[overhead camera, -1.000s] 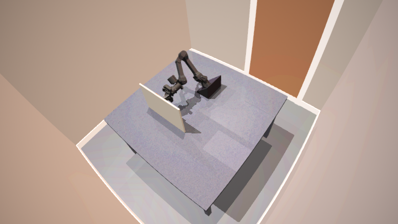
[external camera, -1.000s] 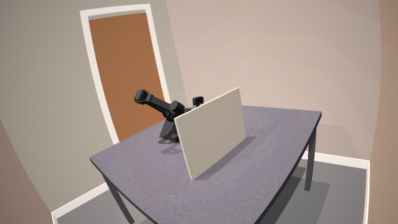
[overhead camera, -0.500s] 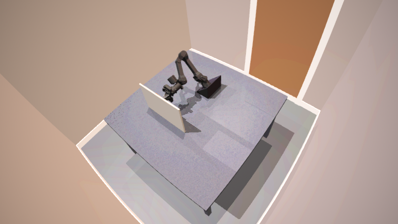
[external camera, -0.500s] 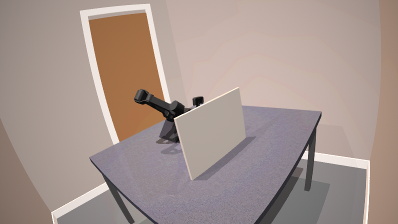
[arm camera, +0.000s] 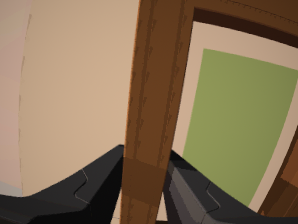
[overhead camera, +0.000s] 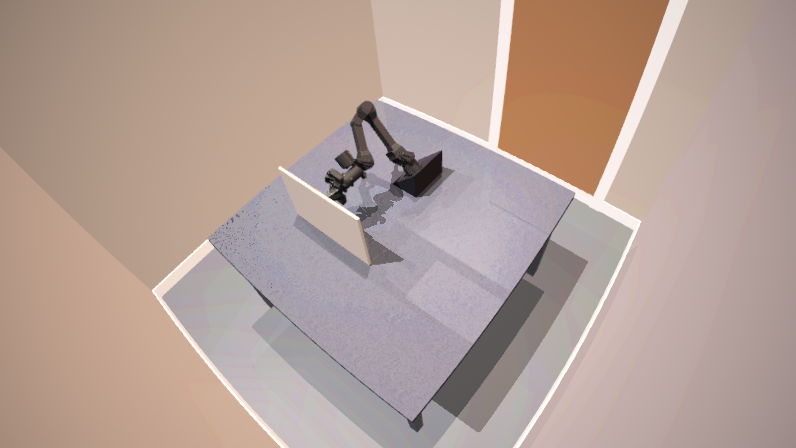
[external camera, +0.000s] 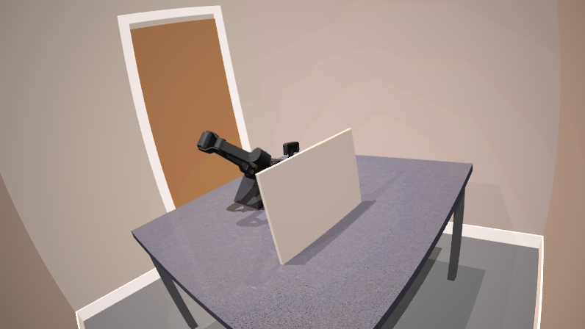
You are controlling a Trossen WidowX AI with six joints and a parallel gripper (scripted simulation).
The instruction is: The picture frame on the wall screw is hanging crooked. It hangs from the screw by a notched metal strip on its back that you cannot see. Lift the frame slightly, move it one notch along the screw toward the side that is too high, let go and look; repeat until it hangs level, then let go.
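Now: the brown wooden picture frame 50 mm below my gripper tip and 10 mm to the right of it. Round my gripper tip: wall panel: 70 mm below, 20 mm ahead.
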